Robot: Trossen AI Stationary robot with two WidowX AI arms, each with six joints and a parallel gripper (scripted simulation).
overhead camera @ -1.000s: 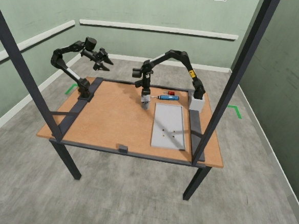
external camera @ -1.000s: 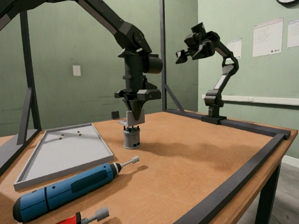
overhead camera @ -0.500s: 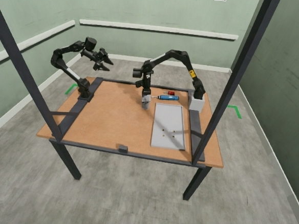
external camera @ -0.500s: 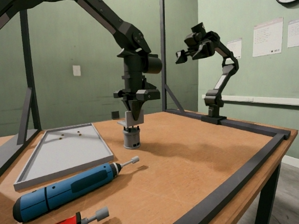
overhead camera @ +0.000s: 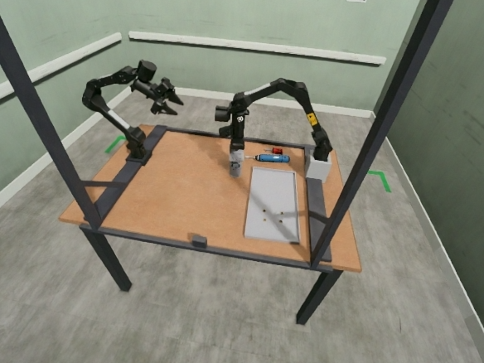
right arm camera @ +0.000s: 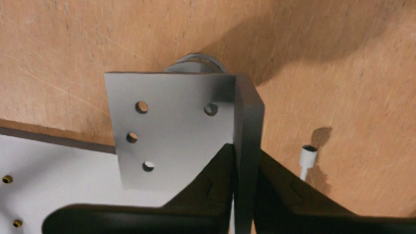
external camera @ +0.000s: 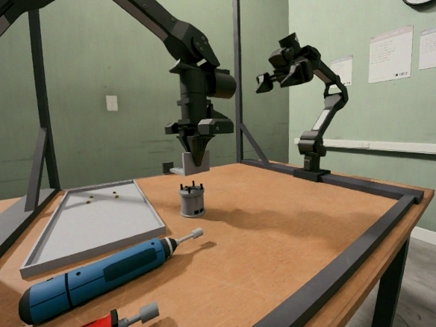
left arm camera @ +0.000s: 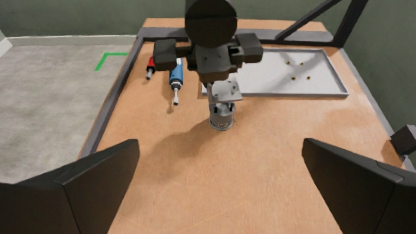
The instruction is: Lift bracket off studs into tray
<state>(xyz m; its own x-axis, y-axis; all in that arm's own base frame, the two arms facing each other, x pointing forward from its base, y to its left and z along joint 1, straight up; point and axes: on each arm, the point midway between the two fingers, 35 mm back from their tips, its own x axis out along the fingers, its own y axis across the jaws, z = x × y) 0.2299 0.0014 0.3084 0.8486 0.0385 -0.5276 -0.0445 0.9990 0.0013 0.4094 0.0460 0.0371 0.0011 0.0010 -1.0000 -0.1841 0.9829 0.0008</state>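
Right now the grey tray is 200 mm behind my right hand, 190 mm to the right of it and 150 mm below it. Also, from my right hand: red tool: 170 mm ahead, 210 mm to the right, 140 mm below; grey joint module: 30 mm behind, 120 mm below; grey L-shaped bracket: 30 mm behind, 40 mm below.
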